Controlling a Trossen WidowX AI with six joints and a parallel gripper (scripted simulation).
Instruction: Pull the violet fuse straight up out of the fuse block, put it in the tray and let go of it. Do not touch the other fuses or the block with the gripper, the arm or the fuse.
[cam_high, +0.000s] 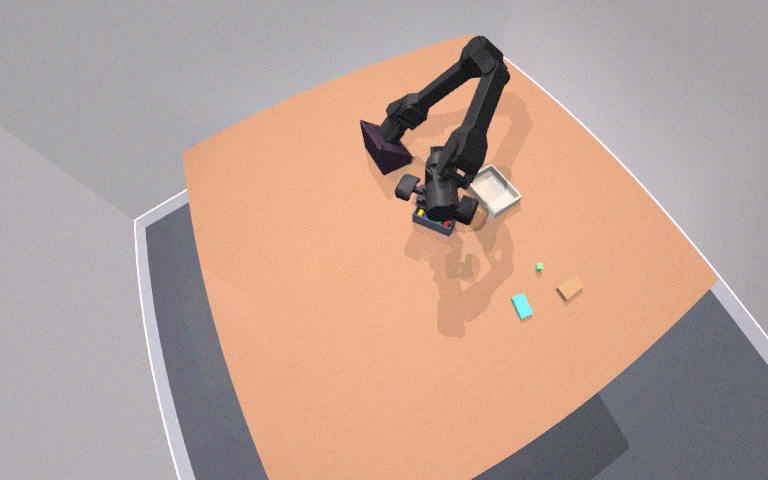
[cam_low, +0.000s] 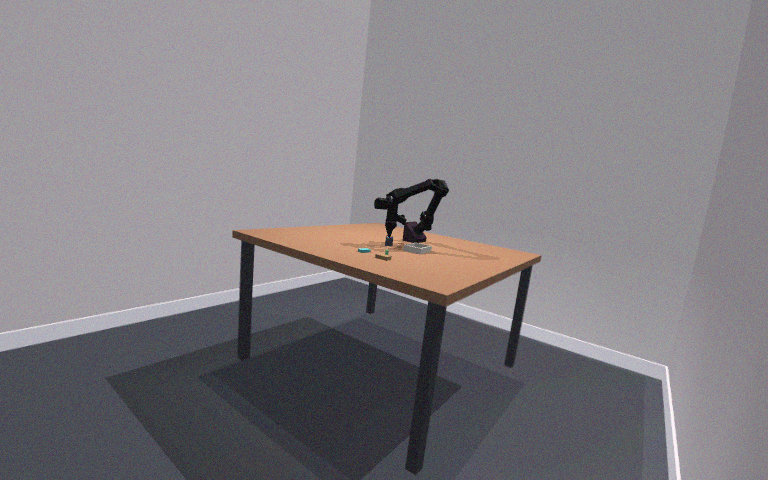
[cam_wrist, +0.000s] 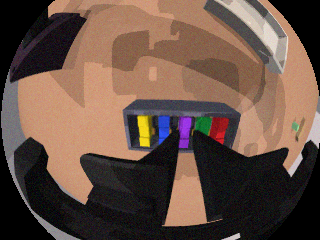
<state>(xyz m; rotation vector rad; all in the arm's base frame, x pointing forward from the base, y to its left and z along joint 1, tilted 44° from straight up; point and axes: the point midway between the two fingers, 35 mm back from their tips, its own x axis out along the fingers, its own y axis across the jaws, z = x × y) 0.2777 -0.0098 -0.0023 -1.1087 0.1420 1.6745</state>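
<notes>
Now: gripper tip 10 mm above the violet fuse. From my gripper tip the other things lie so: cyan block: 300 mm ahead, 70 mm to the left, 30 mm below; then white tray: 190 mm to the left, 30 mm below; then small green cube: 240 mm ahead, 170 mm to the left, 30 mm below.
</notes>
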